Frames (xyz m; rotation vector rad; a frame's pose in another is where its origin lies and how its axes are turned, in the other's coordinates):
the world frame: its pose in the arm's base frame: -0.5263 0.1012 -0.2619 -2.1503 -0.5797 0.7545
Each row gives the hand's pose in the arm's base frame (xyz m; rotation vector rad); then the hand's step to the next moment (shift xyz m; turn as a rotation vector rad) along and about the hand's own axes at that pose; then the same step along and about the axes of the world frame.
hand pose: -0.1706 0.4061 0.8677 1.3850 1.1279 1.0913
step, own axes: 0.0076 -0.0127 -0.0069 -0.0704 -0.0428 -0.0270
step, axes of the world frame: 0.0047 0.0025 0.0154 -0.0538 0.0654 0.0186
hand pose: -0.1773 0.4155 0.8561 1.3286 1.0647 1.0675
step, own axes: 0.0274 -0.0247 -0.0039 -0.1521 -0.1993 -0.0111
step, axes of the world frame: 0.0259 0.0021 0.0265 -0.0534 0.2368 0.0638
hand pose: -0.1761 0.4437 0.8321 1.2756 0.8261 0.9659
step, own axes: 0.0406 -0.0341 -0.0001 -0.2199 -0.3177 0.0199
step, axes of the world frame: 0.0473 0.0072 0.0228 -0.0519 0.3764 0.0731
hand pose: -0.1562 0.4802 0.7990 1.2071 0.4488 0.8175
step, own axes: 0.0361 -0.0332 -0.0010 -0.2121 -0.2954 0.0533
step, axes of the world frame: 0.0472 0.0125 0.0046 -0.0548 0.3617 0.0350
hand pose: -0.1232 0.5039 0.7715 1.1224 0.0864 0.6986
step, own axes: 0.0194 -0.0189 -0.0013 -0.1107 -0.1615 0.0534
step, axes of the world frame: 0.0250 0.0083 -0.0063 -0.0340 0.2000 -0.0052
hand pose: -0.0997 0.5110 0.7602 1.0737 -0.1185 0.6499
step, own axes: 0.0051 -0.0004 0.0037 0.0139 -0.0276 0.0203
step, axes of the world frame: 0.0019 -0.0013 -0.0059 0.0120 0.0213 -0.0277
